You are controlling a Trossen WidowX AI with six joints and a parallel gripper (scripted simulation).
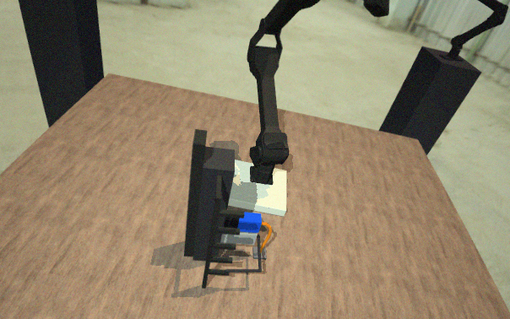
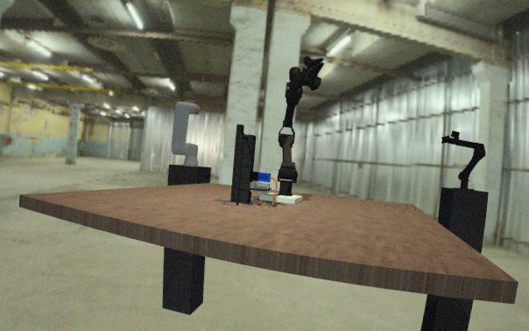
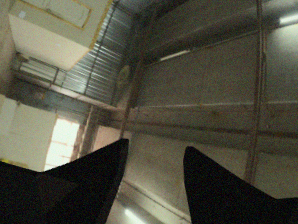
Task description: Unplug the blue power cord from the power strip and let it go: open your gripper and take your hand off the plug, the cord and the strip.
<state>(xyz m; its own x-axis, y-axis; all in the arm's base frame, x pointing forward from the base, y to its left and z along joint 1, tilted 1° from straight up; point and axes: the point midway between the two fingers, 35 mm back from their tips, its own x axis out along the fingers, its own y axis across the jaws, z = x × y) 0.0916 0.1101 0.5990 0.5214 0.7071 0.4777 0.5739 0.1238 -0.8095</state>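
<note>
Right now my gripper tip is 140 mm short of the blue plug, 210 mm to the left of it and 520 mm above it.
</note>
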